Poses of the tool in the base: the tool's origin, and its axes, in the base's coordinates. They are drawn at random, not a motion.
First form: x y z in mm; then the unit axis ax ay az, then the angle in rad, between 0 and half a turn.
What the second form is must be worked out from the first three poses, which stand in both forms.
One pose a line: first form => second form
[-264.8 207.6 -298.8 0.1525 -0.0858 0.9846 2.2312] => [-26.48 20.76 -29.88 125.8 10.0 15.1]
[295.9 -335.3 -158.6 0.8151 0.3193 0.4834 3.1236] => [29.59 -33.53 -15.86 -57.3 52.5 -151.1]
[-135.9 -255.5 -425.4 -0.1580 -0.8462 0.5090 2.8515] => [-13.59 -25.55 -42.54 -172.7 -23.5 119.5]
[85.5 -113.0 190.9 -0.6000 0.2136 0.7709 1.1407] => [8.55 -11.30 19.09 51.0 -4.3 -40.0]
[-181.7 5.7 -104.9 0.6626 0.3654 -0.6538 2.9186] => [-18.17 0.57 -10.49 -99.8 -50.8 102.0]
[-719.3 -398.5 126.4 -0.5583 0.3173 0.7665 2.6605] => [-71.93 -39.85 12.64 113.4 -41.3 -72.8]
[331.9 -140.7 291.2 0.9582 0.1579 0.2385 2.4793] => [33.19 -14.07 29.12 -8.3 30.4 142.8]
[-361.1 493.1 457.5 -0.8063 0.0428 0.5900 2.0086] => [-36.11 49.31 45.75 49.3 -39.7 -84.7]
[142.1 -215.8 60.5 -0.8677 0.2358 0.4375 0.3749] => [14.21 -21.58 6.05 10.1 3.4 -19.0]
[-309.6 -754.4 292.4 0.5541 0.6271 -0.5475 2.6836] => [-30.96 -75.44 29.24 -109.2 -17.3 110.1]
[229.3 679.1 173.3 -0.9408 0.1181 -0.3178 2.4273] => [22.93 67.91 17.33 -0.9 37.0 -136.4]
